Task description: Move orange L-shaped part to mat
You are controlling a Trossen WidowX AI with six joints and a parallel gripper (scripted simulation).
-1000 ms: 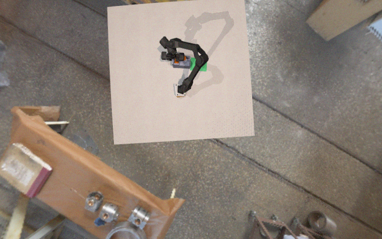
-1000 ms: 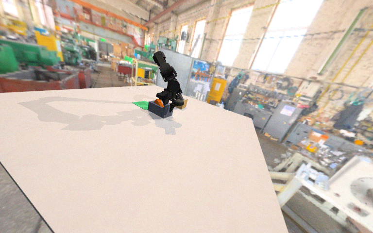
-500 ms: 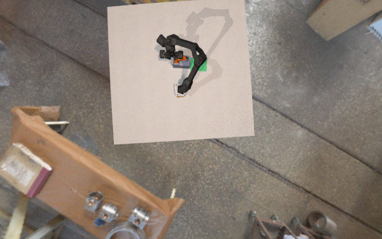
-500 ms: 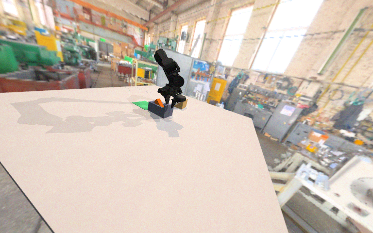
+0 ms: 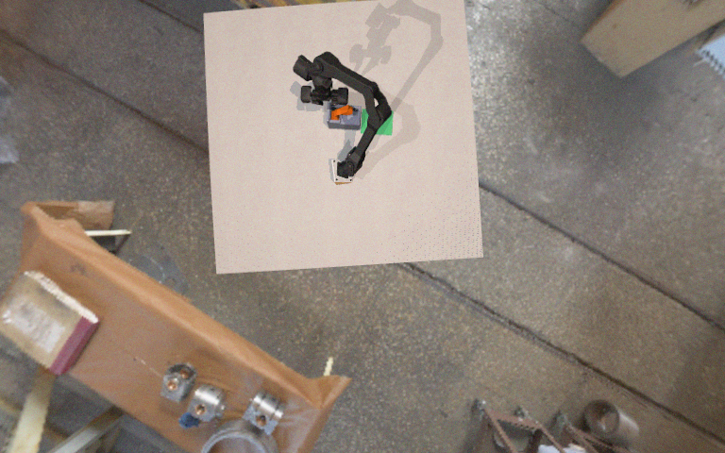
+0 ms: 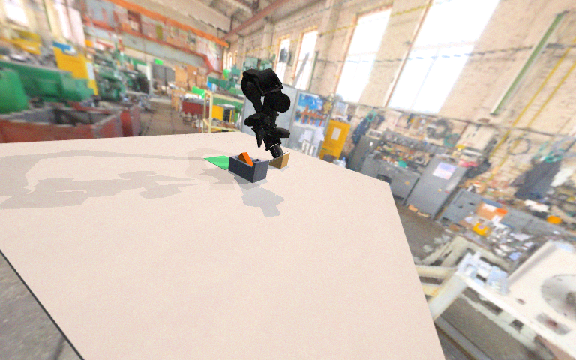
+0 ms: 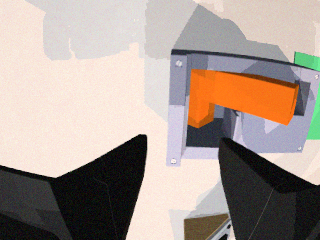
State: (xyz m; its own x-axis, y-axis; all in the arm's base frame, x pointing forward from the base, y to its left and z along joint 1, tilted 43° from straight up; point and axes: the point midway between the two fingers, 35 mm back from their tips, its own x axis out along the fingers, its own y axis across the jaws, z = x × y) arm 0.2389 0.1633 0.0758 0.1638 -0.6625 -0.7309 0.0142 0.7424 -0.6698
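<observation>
The orange L-shaped part lies 1 cm behind my gripper tip, 4 cm to the right of it and 10 cm below it. From my gripper tip the other things lie so: green mat: 1 cm behind, 22 cm to the right, 16 cm below.
</observation>
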